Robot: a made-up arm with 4 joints.
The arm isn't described. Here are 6 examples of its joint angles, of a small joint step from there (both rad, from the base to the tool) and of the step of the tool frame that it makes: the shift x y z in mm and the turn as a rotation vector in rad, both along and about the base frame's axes.
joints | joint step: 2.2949 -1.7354 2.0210 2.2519 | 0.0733 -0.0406 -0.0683 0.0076
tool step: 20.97 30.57 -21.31 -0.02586 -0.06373 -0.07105
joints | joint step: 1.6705 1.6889 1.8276 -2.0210 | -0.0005 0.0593 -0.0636 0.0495
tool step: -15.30 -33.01 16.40 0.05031 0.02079 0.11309
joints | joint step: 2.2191 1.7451 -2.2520 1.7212 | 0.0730 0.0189 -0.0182 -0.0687
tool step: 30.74 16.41 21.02 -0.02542 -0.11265 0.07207
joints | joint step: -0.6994 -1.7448 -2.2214 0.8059 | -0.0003 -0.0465 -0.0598 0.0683
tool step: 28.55 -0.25 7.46 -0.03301 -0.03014 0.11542
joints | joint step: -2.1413 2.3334 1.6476 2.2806 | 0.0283 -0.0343 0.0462 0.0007
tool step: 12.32 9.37 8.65 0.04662 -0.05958 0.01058
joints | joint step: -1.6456 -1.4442 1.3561 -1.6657 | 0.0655 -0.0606 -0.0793 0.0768
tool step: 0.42 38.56 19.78 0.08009 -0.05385 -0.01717
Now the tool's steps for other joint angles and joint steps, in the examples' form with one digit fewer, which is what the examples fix.
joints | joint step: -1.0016 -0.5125 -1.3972 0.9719 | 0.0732 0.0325 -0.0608 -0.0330
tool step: -87.9 -11.3 -22.9 0.0575 -0.1289 -0.0395
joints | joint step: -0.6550 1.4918 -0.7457 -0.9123 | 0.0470 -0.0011 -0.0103 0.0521
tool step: -45.6 8.5 -5.8 -0.0339 -0.0858 0.0158
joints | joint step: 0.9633 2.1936 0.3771 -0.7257 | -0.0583 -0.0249 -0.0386 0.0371
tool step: -19.1 -7.9 4.8 0.0344 0.0519 -0.0402
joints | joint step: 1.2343 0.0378 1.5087 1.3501 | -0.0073 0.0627 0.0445 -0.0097
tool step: 29.2 -5.0 -3.2 0.0151 0.0517 0.0509
